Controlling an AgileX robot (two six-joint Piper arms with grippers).
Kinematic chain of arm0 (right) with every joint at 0, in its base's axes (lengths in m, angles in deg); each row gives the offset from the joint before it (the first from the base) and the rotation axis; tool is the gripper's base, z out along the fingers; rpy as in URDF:
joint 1: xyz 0 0 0.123 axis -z
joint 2: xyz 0 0 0 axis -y
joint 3: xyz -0.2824 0 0.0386 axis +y
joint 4: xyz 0.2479 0 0.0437 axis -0.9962 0 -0.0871
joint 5: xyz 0 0 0 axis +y
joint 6: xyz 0.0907 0 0.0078 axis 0.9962 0 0.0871
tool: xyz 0 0 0 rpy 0 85 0
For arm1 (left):
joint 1: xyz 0 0 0.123 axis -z
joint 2: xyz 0 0 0 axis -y
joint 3: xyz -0.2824 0 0.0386 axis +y
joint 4: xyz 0.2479 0 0.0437 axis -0.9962 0 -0.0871
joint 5: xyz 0 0 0 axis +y
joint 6: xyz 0.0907 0 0.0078 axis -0.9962 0 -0.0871
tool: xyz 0 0 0 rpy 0 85 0
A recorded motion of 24 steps. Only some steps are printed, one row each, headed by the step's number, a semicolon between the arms.
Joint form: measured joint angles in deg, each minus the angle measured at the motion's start. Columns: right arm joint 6, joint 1, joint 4, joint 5, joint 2, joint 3; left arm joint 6, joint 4, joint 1, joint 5, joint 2, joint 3.
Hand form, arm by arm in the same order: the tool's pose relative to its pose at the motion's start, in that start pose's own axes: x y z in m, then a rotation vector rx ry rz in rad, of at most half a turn. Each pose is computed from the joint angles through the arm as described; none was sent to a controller.
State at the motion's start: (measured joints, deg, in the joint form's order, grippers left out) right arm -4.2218 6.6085 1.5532 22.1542 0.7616 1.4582; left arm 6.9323 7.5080 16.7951 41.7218 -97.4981 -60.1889
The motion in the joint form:
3: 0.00 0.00 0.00 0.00 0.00 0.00; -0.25 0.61 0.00 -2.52 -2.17 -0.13
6: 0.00 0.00 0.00 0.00 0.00 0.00; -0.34 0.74 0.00 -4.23 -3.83 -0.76
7: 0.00 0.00 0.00 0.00 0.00 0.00; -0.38 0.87 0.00 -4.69 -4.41 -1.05
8: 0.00 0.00 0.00 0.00 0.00 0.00; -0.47 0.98 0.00 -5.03 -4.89 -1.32
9: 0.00 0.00 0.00 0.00 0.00 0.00; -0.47 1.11 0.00 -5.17 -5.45 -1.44
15: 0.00 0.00 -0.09 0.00 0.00 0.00; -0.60 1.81 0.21 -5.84 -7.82 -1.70
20: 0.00 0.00 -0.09 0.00 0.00 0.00; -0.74 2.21 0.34 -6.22 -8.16 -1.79
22: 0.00 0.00 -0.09 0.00 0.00 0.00; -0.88 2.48 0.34 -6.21 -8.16 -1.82
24: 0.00 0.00 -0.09 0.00 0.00 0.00; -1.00 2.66 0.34 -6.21 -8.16 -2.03
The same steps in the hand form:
3: 0.0000 0.0000 0.0000 0.0000 0.0000 0.0000; -0.0037 0.0000 0.0122 0.0042 -0.0083 -0.0069
6: 0.0000 0.0000 0.0000 0.0000 0.0000 0.0000; -0.0084 -0.0001 0.0199 0.0050 -0.0203 -0.0087
7: 0.0000 0.0000 0.0000 0.0000 0.0000 0.0000; -0.0101 -0.0003 0.0225 0.0061 -0.0232 -0.0102
8: 0.0000 0.0000 0.0000 0.0000 0.0000 0.0000; -0.0116 -0.0005 0.0245 0.0071 -0.0254 -0.0105
9: 0.0000 0.0000 0.0000 0.0000 0.0000 0.0000; -0.0120 -0.0004 0.0275 0.0070 -0.0203 -0.0130
15: 0.0000 0.0001 0.0000 -0.0006 0.0000 0.0015; -0.0119 -0.0011 0.0409 0.0080 0.0051 -0.0204
20: 0.0000 0.0001 0.0000 -0.0006 0.0000 0.0015; -0.0124 -0.0021 0.0428 0.0123 0.0035 -0.0219
22: 0.0000 0.0001 0.0000 -0.0006 0.0000 0.0015; -0.0125 -0.0024 0.0427 0.0151 0.0035 -0.0232
24: 0.0000 0.0001 0.0000 -0.0006 0.0000 0.0015; -0.0135 -0.0028 0.0421 0.0178 0.0001 -0.0234

